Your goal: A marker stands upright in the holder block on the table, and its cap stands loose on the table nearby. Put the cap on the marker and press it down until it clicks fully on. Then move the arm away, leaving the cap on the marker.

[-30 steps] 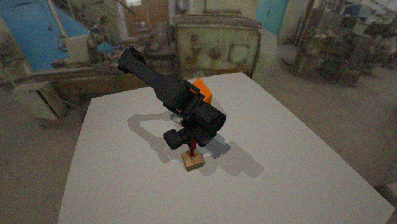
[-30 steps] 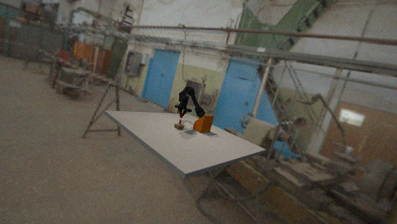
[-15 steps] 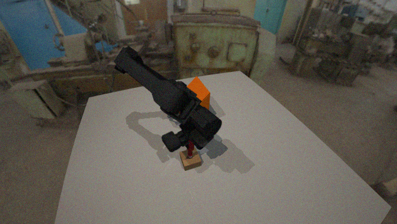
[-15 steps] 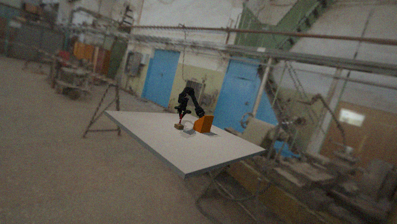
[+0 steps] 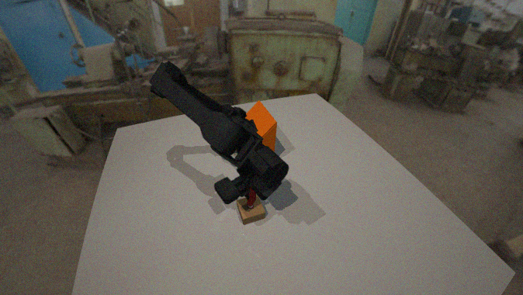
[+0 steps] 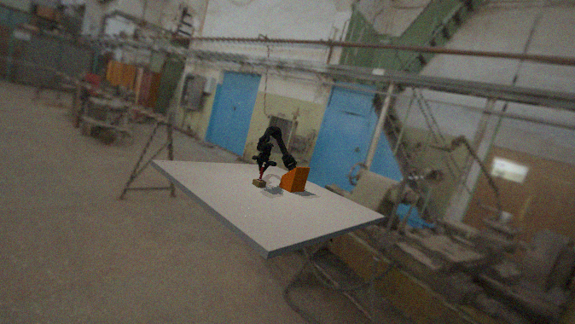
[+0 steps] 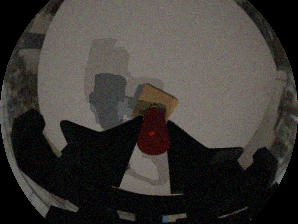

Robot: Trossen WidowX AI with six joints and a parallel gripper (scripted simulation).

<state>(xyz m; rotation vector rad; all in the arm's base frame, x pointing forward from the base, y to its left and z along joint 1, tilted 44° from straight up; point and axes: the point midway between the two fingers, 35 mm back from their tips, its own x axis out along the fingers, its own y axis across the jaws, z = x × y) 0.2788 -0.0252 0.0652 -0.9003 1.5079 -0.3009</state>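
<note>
The red cap is 10 mm above my gripper tip. Also, from my gripper tip: brown holder block (10 mm behind, 90 mm below).
</note>
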